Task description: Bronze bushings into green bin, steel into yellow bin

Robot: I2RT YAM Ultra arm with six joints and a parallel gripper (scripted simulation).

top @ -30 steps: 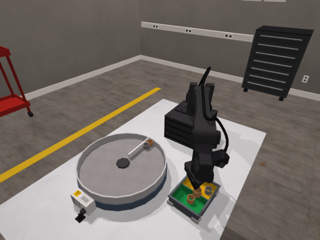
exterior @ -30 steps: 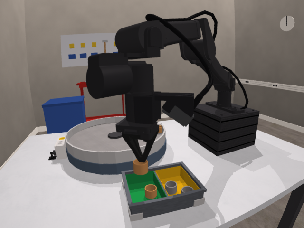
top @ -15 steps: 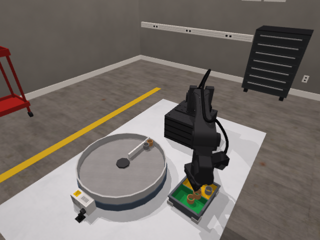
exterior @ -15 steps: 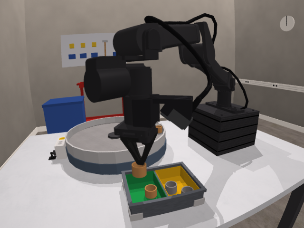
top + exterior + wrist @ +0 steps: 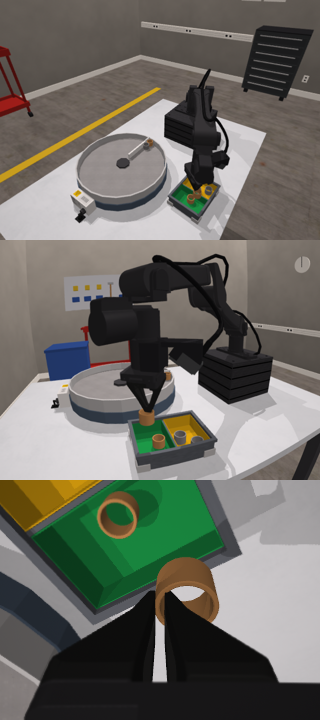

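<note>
The green bin is 1 cm behind my hand, 2 cm to the right of it and 12 cm below it. Also, from my hand: dark grey tray 5 cm behind, 2 cm to the right, 11 cm below; then turntable 1 cm ahead, 37 cm to the right, 8 cm below; then yellow bin 10 cm behind, 2 cm to the right, 12 cm below.
</note>
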